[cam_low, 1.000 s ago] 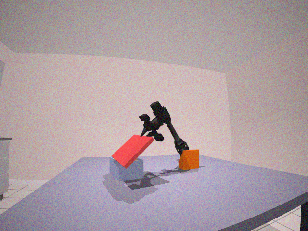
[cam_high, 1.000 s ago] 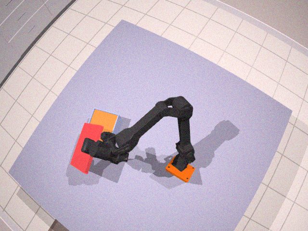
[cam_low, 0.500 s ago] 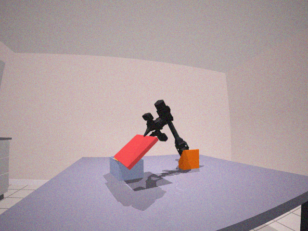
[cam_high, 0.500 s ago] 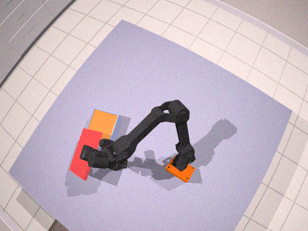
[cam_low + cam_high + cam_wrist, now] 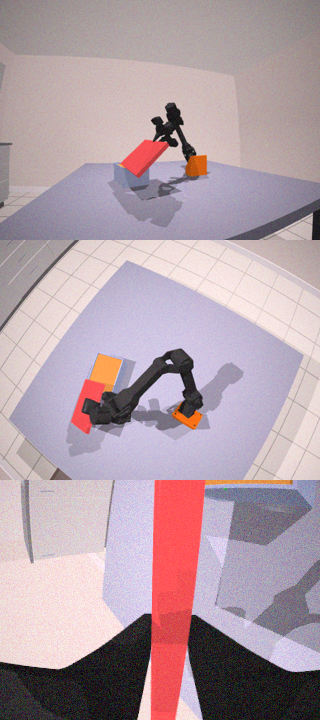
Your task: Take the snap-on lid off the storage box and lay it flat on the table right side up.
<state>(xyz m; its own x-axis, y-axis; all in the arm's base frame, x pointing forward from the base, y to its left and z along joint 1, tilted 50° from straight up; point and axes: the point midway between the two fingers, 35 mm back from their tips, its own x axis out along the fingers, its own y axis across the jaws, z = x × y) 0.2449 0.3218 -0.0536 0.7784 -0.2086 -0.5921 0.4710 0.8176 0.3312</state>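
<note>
Now: the red lid 60 mm ahead of my gripper tip, 50 mm below it and 20 mm to the left of it. Round my gripper tip: grey-blue storage box (180 mm below, 150 mm to the right, 130 mm ahead).
</note>
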